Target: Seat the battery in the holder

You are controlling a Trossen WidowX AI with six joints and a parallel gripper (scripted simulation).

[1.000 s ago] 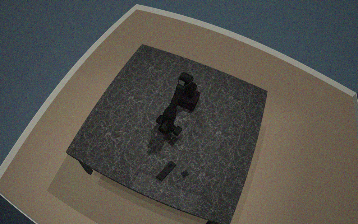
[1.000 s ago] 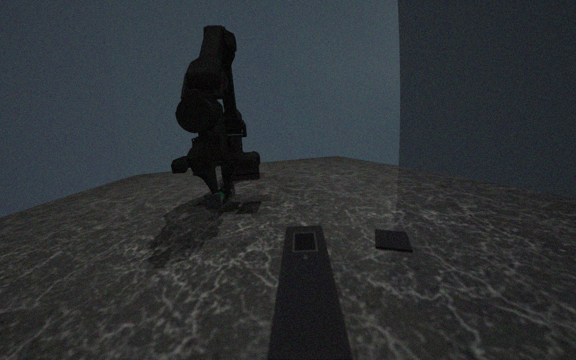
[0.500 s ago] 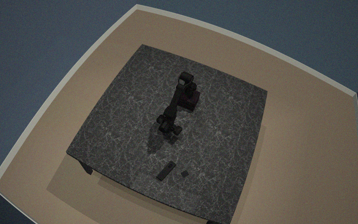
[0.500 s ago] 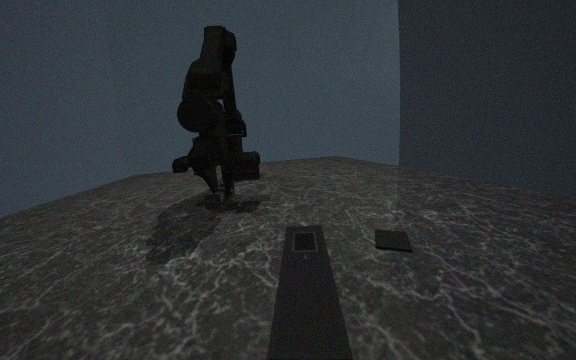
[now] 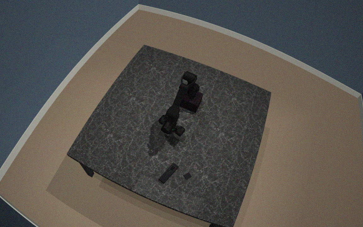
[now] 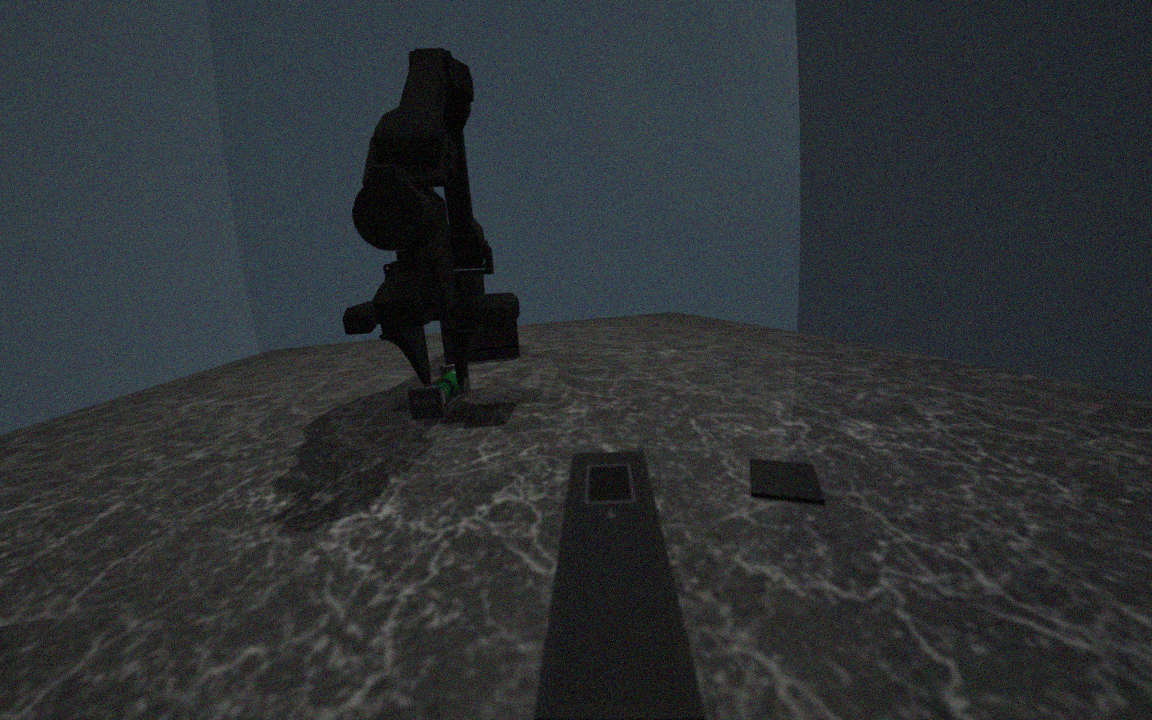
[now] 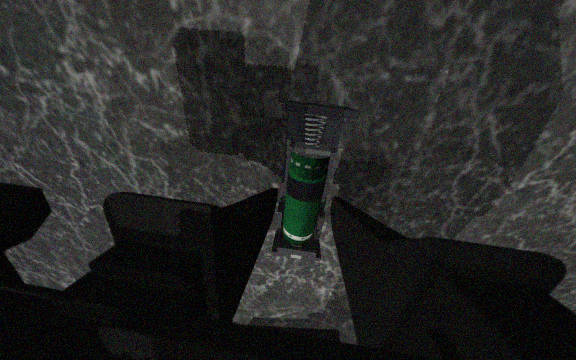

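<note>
The green battery is right at my gripper tip. Also, from my gripper tip: dark square plate: 280 mm ahead, 230 mm to the left, 20 mm below.
</note>
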